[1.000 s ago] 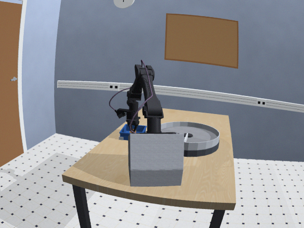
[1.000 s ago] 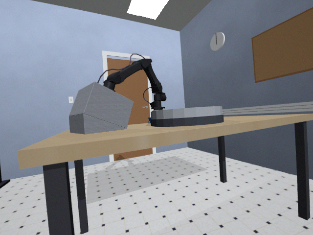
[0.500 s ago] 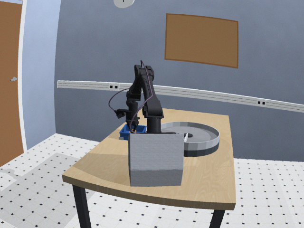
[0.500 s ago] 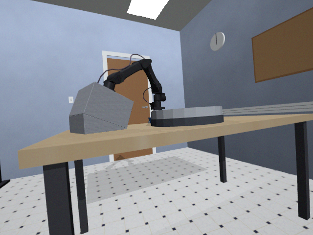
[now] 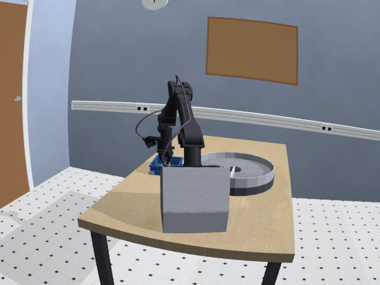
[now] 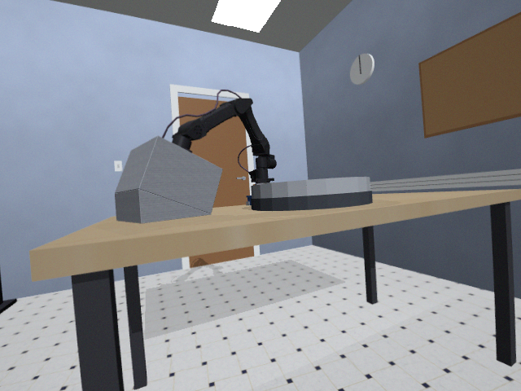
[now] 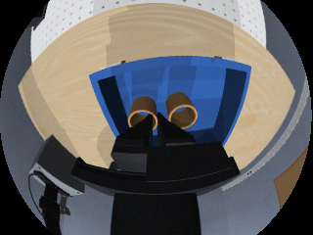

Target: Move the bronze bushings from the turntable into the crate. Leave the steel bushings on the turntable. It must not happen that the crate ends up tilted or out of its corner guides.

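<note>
Right now my hand is 30 mm short of the blue crate, 10 mm to the right of it and 10 mm above it. Round my hand: grey turntable (350 mm to the right, 20 mm ahead, 10 mm above).
</note>
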